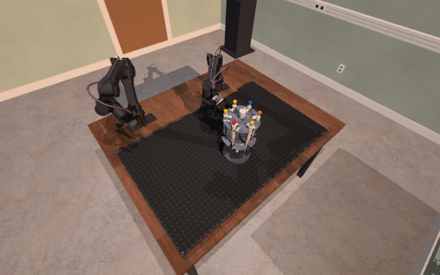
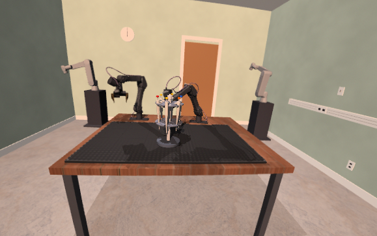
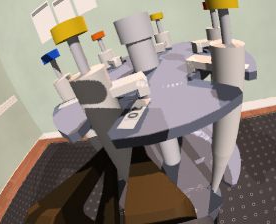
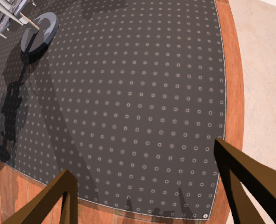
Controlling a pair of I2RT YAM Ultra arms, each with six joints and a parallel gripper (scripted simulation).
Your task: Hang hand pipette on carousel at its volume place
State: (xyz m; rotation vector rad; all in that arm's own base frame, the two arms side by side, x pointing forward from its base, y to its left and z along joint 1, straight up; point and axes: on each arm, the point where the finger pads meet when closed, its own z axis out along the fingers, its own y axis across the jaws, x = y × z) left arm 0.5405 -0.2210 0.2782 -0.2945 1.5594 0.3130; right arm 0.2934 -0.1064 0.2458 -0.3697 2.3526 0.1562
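My left hand is 2 cm above the pipette, 1 cm to the left of it and 1 cm short of it.
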